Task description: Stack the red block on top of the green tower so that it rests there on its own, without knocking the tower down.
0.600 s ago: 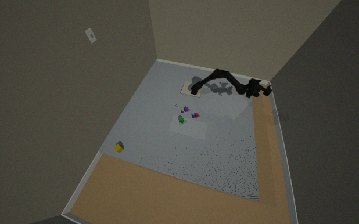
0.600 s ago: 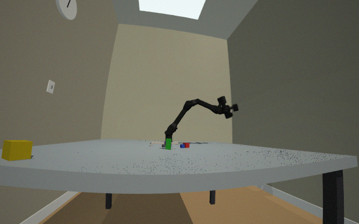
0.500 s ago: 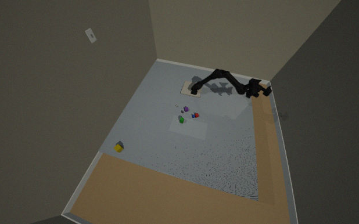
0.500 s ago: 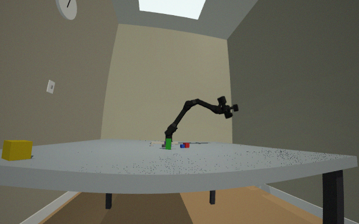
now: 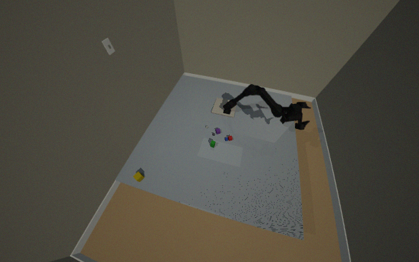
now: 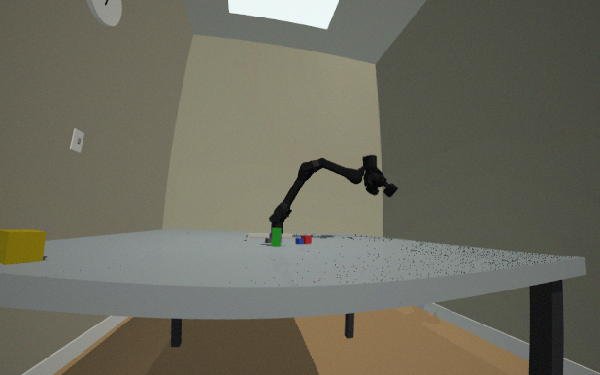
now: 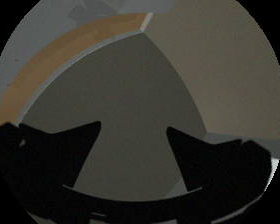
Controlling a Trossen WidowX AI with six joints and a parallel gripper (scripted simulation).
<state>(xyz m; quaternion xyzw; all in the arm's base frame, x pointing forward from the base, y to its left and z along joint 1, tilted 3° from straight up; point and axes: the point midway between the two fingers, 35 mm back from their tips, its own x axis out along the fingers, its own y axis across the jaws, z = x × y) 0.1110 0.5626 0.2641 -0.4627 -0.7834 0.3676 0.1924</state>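
The red block lies 490 mm to the right of my gripper tip, 280 mm below it and 200 mm ahead of it. From my gripper tip the other things lie so: small grey piece: 630 mm to the right, 290 mm below, 210 mm ahead; then small blue block: 520 mm to the right, 280 mm below, 220 mm ahead; then purple block: 610 mm to the right, 280 mm below, 170 mm ahead.
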